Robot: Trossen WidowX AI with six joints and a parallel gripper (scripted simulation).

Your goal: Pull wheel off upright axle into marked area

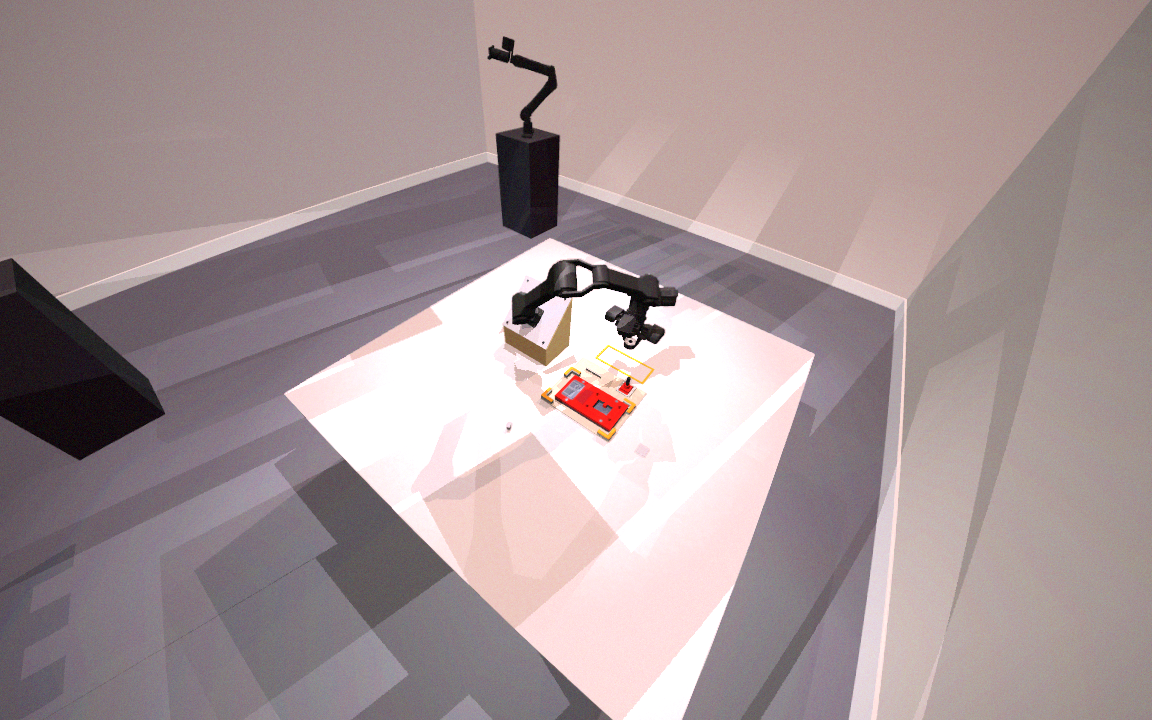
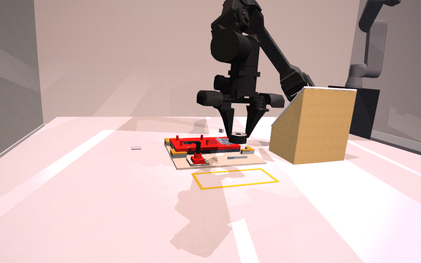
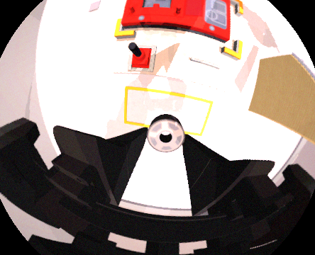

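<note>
Now: the black wheel right at my gripper tip. Also, from my gripper tip: black axle 6 cm ahead, 10 cm to the right, 6 cm below.
</note>
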